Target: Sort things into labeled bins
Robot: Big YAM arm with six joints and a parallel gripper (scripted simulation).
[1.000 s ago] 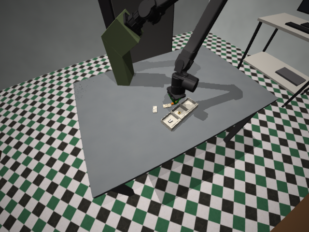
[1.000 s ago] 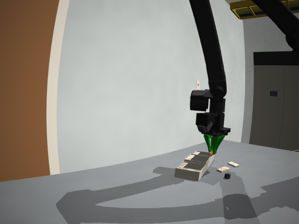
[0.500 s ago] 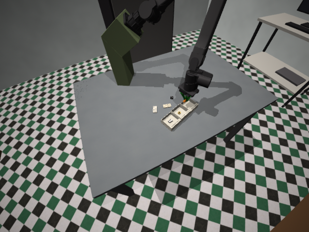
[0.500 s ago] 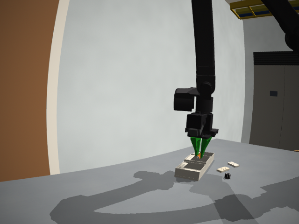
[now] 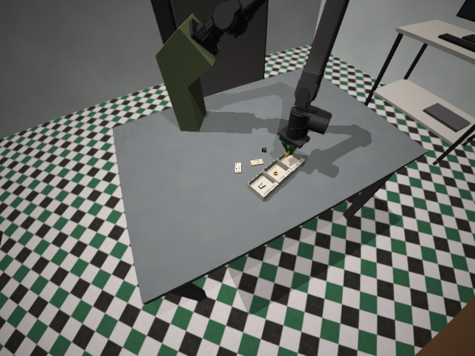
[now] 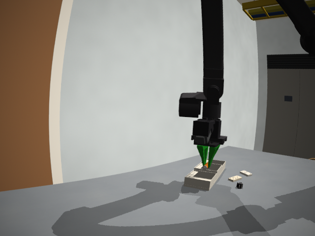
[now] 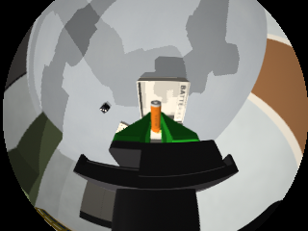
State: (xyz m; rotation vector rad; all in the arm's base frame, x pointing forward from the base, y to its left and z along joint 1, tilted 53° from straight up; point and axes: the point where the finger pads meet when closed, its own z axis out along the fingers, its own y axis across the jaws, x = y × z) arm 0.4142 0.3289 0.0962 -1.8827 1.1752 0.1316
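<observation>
Now: the three joined white bins 6 cm ahead of my hand, 6 cm to the right of it and 5 cm below it. The rest, counted from my hand: orange battery right at my hand; then black die 8 cm behind, 8 cm to the right, 6 cm below; then brass nut 5 cm ahead, 6 cm to the right, 6 cm below.
</observation>
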